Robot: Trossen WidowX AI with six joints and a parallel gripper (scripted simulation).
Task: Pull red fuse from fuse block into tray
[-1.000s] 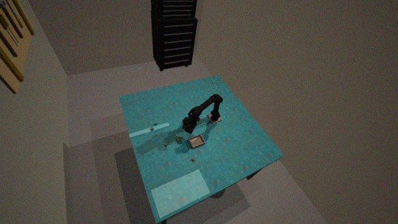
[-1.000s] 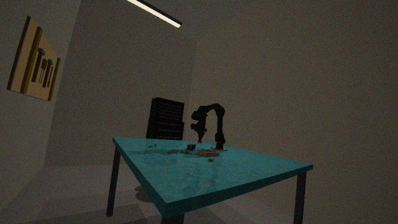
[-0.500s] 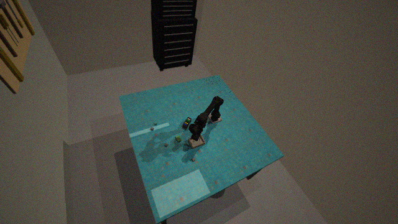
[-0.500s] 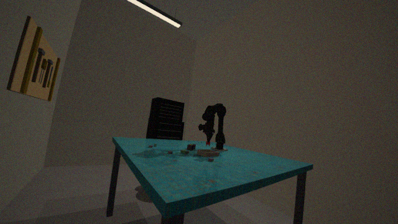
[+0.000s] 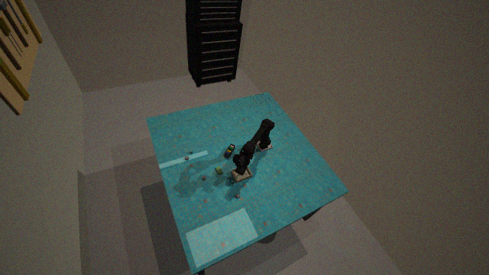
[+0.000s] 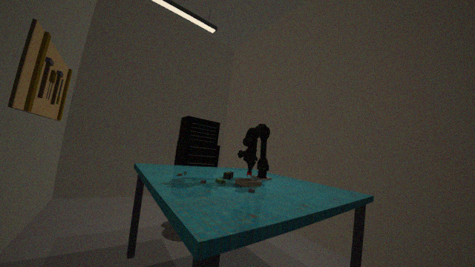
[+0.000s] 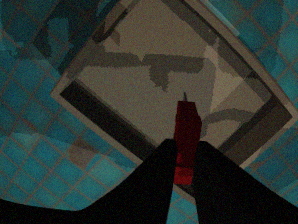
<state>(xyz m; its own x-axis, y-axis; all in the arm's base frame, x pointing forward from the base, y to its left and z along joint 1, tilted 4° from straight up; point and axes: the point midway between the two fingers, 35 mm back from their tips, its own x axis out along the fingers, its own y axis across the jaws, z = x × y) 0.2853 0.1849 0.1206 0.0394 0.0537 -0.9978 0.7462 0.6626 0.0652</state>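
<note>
Now: gripper tip 10 mm above the red fuse. The rest, counted from my gripper tip: tray: 80 mm below.
</note>
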